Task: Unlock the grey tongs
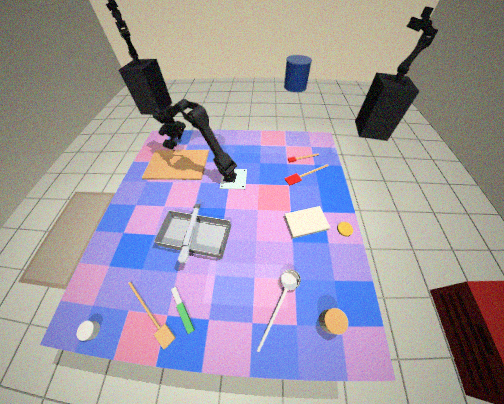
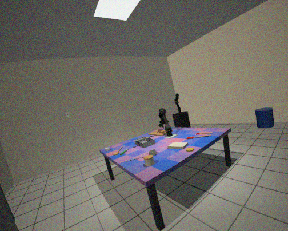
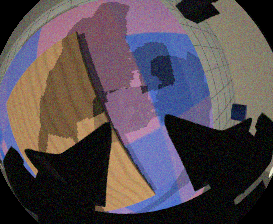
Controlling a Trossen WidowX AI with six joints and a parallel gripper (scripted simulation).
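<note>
Now: the roasting tin 560 mm ahead of my gripper tip, 320 mm to the left of it and 20 mm below it. Round my gripper tip: cream block 400 mm ahead, 820 mm to the left, 40 mm below; then green-and-white tool 860 mm ahead, 370 mm to the left, 40 mm below; then wooden board 140 mm ahead, 40 mm to the left, 40 mm below.
</note>
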